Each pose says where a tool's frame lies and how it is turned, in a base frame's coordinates. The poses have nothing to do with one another.
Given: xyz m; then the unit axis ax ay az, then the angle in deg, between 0 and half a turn.
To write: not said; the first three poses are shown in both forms.
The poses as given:
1: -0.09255 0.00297 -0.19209 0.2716 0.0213 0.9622 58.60
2: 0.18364 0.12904 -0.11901 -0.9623 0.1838 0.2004 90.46
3: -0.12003 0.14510 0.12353 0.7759 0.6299 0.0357 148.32
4: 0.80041 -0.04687 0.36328 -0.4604 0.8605 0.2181 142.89
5: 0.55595 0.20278 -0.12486 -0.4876 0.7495 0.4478 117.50
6: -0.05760 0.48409 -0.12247 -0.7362 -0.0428 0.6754 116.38
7: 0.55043 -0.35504 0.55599 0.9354 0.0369 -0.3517 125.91
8: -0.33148 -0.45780 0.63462 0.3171 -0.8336 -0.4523 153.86
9: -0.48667 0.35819 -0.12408 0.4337 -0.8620 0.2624 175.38
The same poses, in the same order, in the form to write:
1: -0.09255 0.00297 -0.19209 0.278 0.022 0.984
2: 0.18364 0.12904 -0.11901 -1.519 0.290 0.316
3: -0.12003 0.14510 0.12353 2.008 1.631 0.092
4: 0.80041 -0.04687 0.36328 -1.148 2.146 0.544
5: 0.55595 0.20278 -0.12486 -1.000 1.537 0.918
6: -0.05760 0.48409 -0.12247 -1.495 -0.087 1.372
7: 0.55043 -0.35504 0.55599 2.056 0.081 -0.773
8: -0.33148 -0.45780 0.63462 0.852 -2.239 -1.215
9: -0.48667 0.35819 -0.12408 1.328 -2.639 0.803
